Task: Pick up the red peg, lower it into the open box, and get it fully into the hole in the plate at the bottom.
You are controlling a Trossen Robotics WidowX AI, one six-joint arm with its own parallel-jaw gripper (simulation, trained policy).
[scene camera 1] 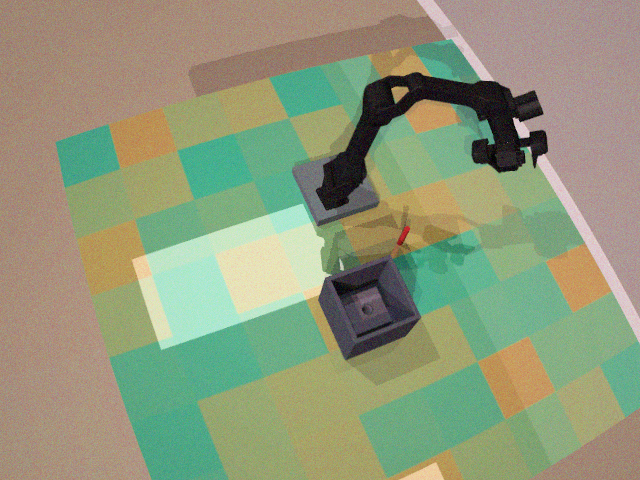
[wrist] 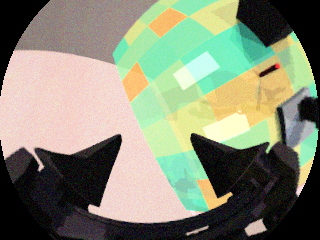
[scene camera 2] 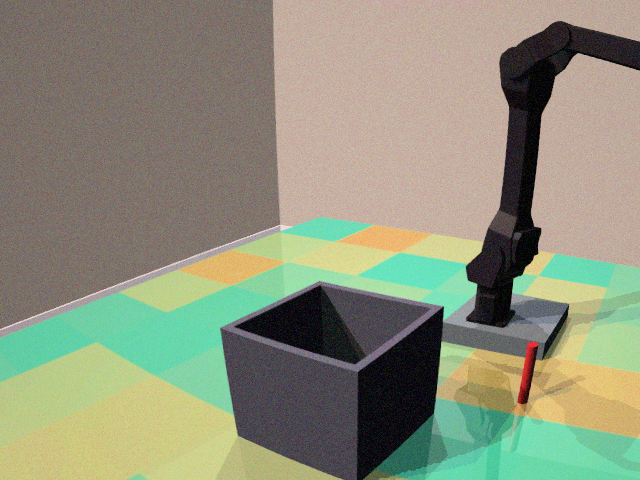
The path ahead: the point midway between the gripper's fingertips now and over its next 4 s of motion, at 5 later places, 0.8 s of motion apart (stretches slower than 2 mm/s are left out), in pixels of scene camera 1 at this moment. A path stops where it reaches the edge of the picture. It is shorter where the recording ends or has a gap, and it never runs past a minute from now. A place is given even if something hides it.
The gripper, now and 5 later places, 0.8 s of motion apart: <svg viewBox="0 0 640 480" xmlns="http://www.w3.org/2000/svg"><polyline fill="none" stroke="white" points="517,169 449,218 411,221 401,234 419,236 421,242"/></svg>
